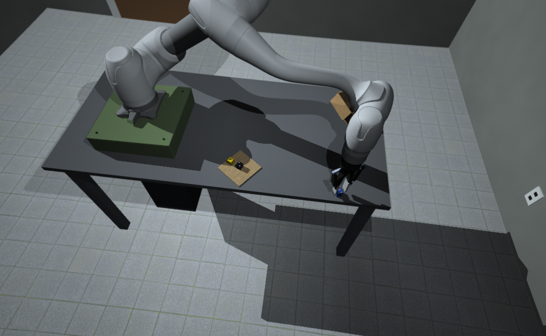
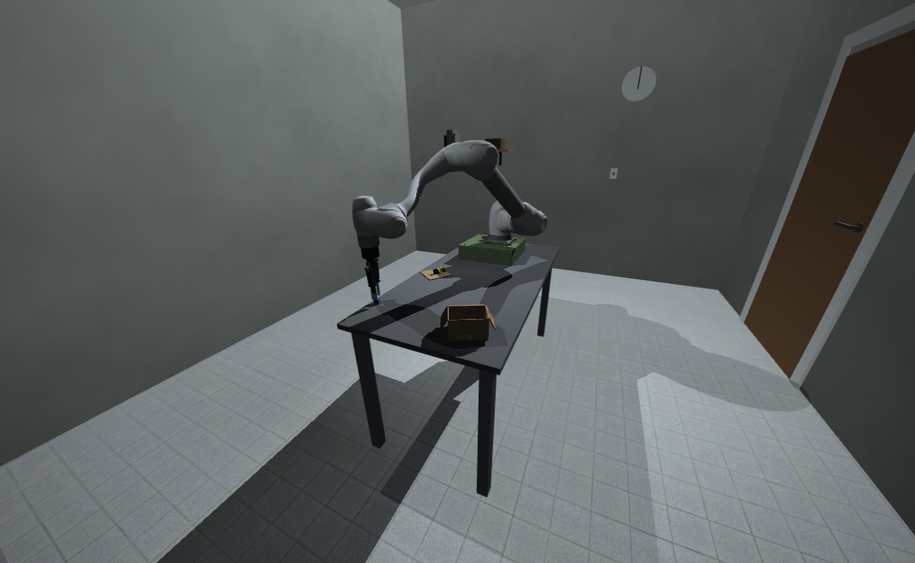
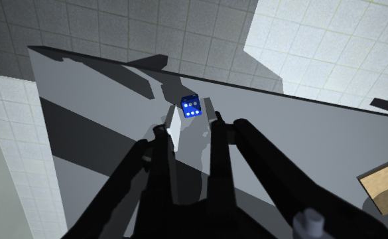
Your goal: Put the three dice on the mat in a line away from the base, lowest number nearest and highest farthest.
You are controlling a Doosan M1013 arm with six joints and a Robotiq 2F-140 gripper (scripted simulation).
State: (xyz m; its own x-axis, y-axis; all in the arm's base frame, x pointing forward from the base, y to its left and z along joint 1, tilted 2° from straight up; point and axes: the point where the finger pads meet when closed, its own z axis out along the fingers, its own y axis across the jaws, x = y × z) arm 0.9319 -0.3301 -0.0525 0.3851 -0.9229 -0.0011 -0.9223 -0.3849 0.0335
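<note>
Now: hand 50 mm above the blue die. Round my hand: tan mat: 440 mm behind, 90 mm to the left, 60 mm below; cardboard box: 70 mm ahead, 490 mm to the left, 20 mm below; black die: 440 mm behind, 90 mm to the left, 50 mm below.
</note>
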